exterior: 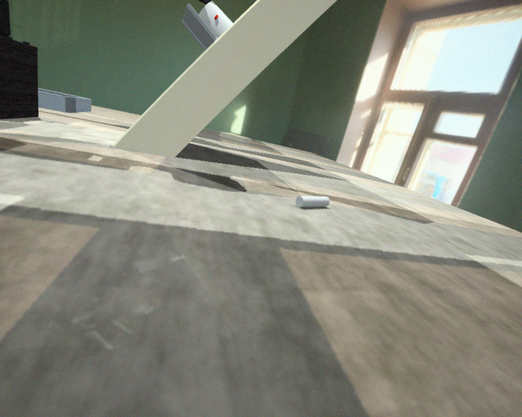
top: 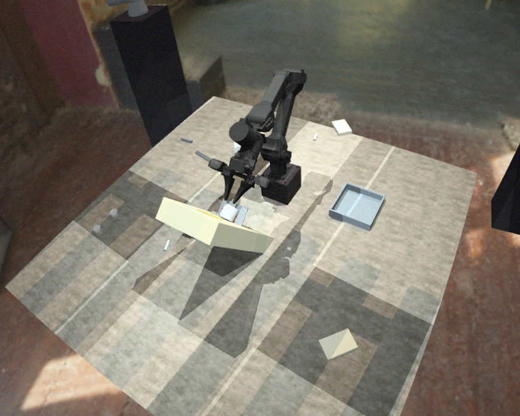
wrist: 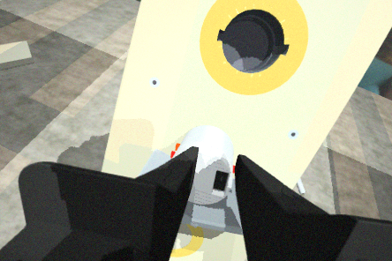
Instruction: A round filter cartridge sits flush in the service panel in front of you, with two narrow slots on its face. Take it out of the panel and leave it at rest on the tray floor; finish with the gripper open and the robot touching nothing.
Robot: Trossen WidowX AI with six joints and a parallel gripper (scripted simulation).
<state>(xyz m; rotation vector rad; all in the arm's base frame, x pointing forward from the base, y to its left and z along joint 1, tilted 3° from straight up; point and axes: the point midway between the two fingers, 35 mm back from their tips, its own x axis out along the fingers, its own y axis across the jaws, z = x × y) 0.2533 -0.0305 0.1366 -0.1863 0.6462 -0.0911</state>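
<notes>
Right now the round white filter cartridge is 1 cm ahead of my gripper tip and 2 cm below it. Also, from my gripper tip: cream service panel (5 cm ahead, 1 cm to the right, 5 cm below); tray (29 cm behind, 33 cm to the left, 21 cm below).
</notes>
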